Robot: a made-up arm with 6 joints. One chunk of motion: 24 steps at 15 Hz.
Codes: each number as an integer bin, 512 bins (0 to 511) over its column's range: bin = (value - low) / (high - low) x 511, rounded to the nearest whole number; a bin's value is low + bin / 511 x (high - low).
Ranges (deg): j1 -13..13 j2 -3..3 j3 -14..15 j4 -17..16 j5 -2..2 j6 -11..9
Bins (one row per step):
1: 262 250 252 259 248 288
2: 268 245 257 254 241 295
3: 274 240 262 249 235 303
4: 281 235 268 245 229 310
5: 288 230 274 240 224 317
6: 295 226 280 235 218 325
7: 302 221 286 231 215 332
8: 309 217 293 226 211 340
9: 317 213 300 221 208 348
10: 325 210 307 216 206 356
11: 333 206 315 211 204 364
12: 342 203 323 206 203 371
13: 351 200 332 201 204 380
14: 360 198 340 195 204 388
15: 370 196 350 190 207 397
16: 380 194 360 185 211 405
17: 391 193 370 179 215 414
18: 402 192 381 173 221 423
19: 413 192 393 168 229 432
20: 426 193 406 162 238 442
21: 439 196 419 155 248 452
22: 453 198 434 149 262 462
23: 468 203 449 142 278 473
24: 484 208 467 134 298 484
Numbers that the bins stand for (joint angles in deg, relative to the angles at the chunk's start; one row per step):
1: 0.33 -0.06 0.30 -0.27 -0.06 0.27
2: 0.64 -0.12 0.59 -0.60 -0.11 0.55
3: 0.94 -0.18 0.87 -0.92 -0.16 0.86
4: 1.30 -0.24 1.21 -1.18 -0.21 1.13
5: 1.65 -0.30 1.55 -1.50 -0.25 1.41
6: 2.01 -0.35 1.89 -1.82 -0.29 1.72
7: 2.37 -0.41 2.23 -2.08 -0.32 1.99
8: 2.72 -0.45 2.63 -2.41 -0.35 2.31
9: 3.13 -0.50 3.03 -2.73 -0.37 2.62
10: 3.54 -0.53 3.42 -3.05 -0.39 2.93
11: 3.94 -0.58 3.88 -3.37 -0.40 3.25
12: 4.40 -0.62 4.33 -3.70 -0.41 3.52
13: 4.86 -0.65 4.84 -4.02 -0.40 3.87
14: 5.32 -0.68 5.30 -4.41 -0.40 4.19
15: 5.83 -0.70 5.86 -4.73 -0.38 4.54
16: 6.33 -0.72 6.43 -5.05 -0.35 4.85
17: 6.89 -0.73 7.00 -5.44 -0.32 5.20
18: 7.45 -0.75 7.62 -5.83 -0.27 5.56
19: 8.01 -0.75 8.30 -6.15 -0.21 5.91
20: 8.68 -0.73 9.04 -6.54 -0.14 6.30
21: 9.34 -0.70 9.78 -6.99 -0.06 6.69
22: 10.05 -0.68 10.63 -7.38 0.05 7.08
23: 10.81 -0.62 11.48 -7.83 0.18 7.51
24: 11.63 -0.56 12.50 -8.35 0.33 7.94

